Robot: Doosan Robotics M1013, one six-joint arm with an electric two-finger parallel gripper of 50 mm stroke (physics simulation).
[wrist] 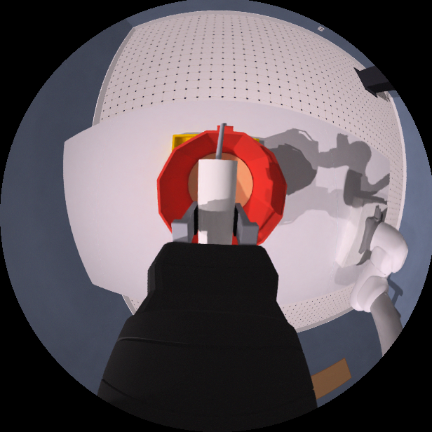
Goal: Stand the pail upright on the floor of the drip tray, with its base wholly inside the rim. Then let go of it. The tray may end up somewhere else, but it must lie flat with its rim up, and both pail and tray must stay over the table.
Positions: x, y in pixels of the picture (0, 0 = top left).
Scene:
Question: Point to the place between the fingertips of the gripper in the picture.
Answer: At 216, 211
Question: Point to a white handle grip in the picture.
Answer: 216, 177

